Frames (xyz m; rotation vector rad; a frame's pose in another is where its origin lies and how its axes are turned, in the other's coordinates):
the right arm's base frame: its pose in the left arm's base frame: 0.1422 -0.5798 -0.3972 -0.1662 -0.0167 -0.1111
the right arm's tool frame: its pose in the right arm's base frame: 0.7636 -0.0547 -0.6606 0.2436 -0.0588 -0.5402
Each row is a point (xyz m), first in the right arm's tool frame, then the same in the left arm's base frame.
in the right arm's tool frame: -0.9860 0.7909 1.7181
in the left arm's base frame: 0.3265 0.3359 0.6742
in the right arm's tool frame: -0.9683 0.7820 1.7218
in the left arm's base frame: 0.3347 0.3181 0.6785
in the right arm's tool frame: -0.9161 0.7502 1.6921
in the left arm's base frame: 0.3618 0.2624 0.6506
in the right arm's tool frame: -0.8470 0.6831 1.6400
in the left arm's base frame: 0.3849 0.1692 0.5980
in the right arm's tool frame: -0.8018 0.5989 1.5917
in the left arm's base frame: 0.3784 0.0765 0.5447
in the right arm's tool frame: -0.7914 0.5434 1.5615
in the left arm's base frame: 0.3584 0.0270 0.5094
